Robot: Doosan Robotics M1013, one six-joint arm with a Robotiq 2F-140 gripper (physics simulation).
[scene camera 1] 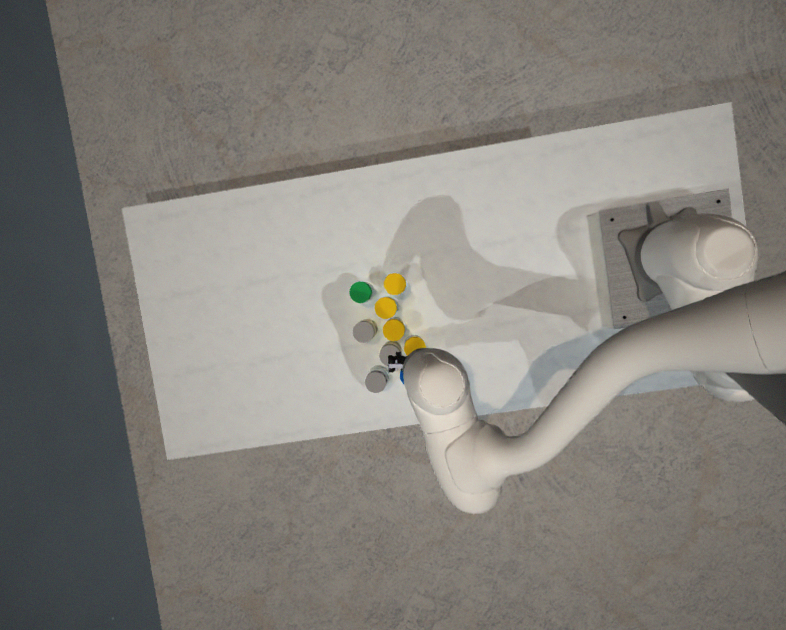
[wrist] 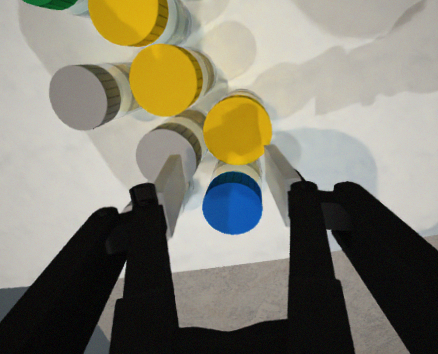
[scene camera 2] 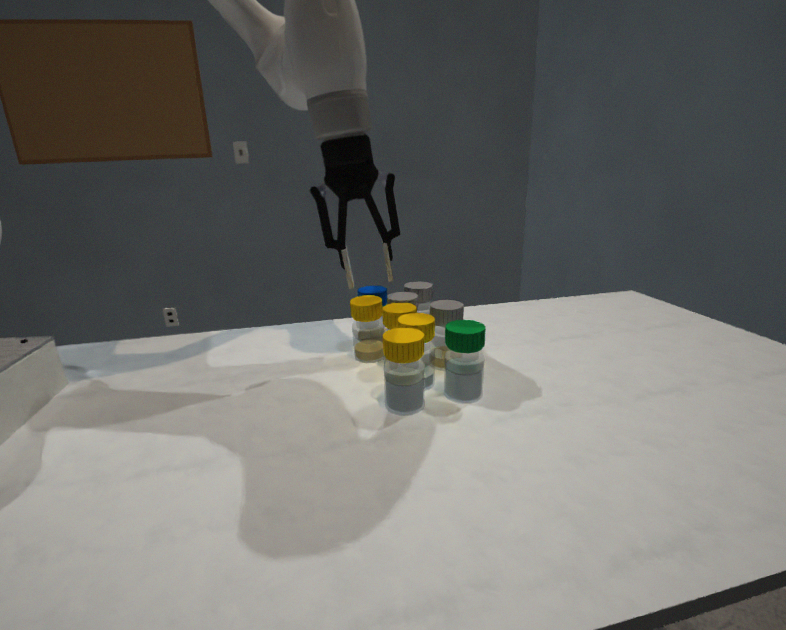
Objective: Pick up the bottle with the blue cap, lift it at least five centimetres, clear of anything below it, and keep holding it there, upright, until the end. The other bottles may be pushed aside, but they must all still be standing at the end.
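Frame: origin at the arm's base, x up, y left, z back, level; centimetres.
Seen in the pictures: gripper, between the fingertips: (wrist: 223, 167) (scene camera 2: 371, 282).
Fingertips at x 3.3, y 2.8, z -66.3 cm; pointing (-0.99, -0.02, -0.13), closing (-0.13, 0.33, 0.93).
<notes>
Pixels of each thing's top centre, then the offset from my fingertips to it. Level surfaces: height alone.
- blue-capped bottle, centre of its top: (wrist: 232, 209) (scene camera 2: 372, 289) dy +4.8, dx -2.6, dz -1.8 cm
- yellow-capped bottle, centre of its top: (wrist: 235, 135) (scene camera 2: 366, 299) (scene camera 1: 414, 349) dy -1.3, dx -2.4, dz +1.4 cm
- third grey-capped bottle, centre of its top: (wrist: 77, 99) (scene camera 2: 446, 304) (scene camera 1: 363, 332) dy -9.6, dx -2.6, dz -9.3 cm
- green-capped bottle, centre of its top: (scene camera 2: 465, 326) (scene camera 1: 360, 292) dy -19.3, dx -2.6, dz -6.7 cm
- white table, height of its surface: dx -13.1 cm
The blue-capped bottle (scene camera 1: 403, 377) (scene camera 2: 372, 294) (wrist: 232, 208) stands at the far end of the bottle group in scene camera 2; the arm mostly hides it in scene camera 1. My gripper (scene camera 2: 370, 284) (wrist: 223, 167) is partly open and empty, its fingertips just above cap height. In the wrist view the blue cap shows between the two fingers, nearer the right one. A yellow-capped bottle (scene camera 1: 414, 344) (scene camera 2: 366, 308) (wrist: 237, 130) stands right beside it, its cap edge near the right fingertip. A grey-capped bottle (scene camera 1: 389, 351) (wrist: 162, 152) shows partly behind the left finger.
Another grey-capped bottle (scene camera 1: 375, 380) (scene camera 2: 418, 288) is mostly hidden in the wrist view. A third grey-capped bottle (scene camera 1: 364, 331) (scene camera 2: 446, 312) (wrist: 78, 97), a green-capped bottle (scene camera 1: 360, 292) (scene camera 2: 465, 336) and several yellow-capped ones stand farther off. All visible bottles are upright on the white table (scene camera 1: 229, 262) (scene camera 2: 590, 459).
</notes>
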